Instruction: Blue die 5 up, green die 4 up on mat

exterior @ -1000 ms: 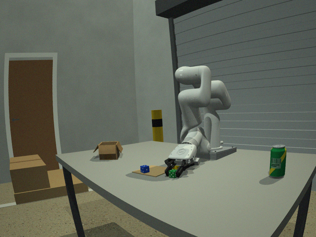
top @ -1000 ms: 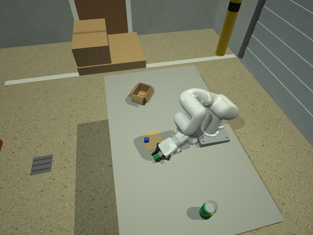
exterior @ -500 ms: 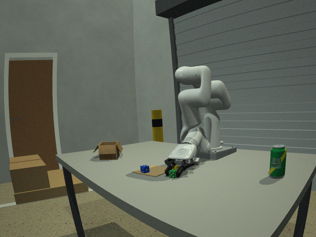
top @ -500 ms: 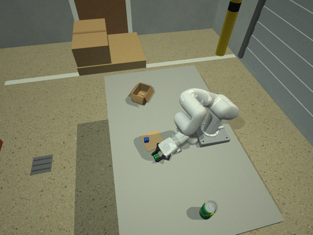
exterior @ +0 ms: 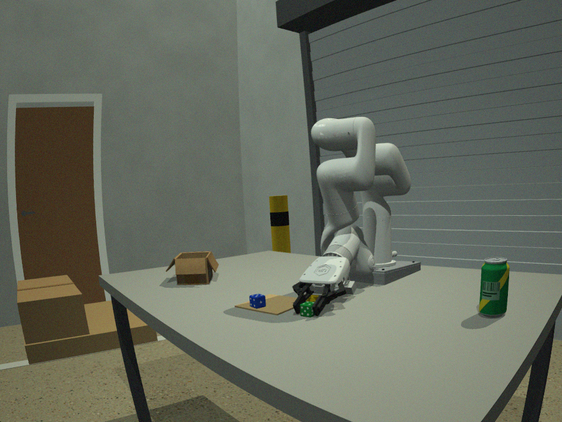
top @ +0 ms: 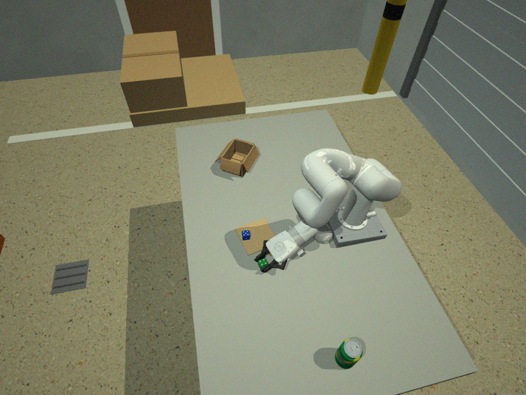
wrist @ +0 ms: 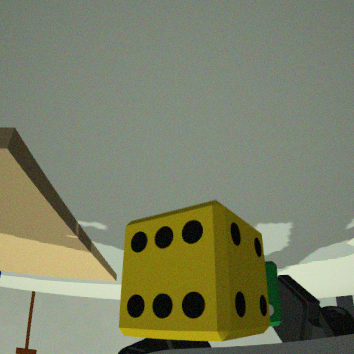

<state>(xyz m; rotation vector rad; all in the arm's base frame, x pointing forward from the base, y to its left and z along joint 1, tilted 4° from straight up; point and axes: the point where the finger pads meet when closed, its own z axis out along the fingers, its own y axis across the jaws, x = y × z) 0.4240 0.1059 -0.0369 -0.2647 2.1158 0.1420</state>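
My hand is 10 mm above the green die. The rest, counted from my hand: yellow die (60 mm behind, 40 mm to the right, 10 mm below); then cardboard mat (140 mm to the right, 20 mm below, 10 mm behind); then blue die (150 mm to the right, 30 mm ahead, 10 mm below).
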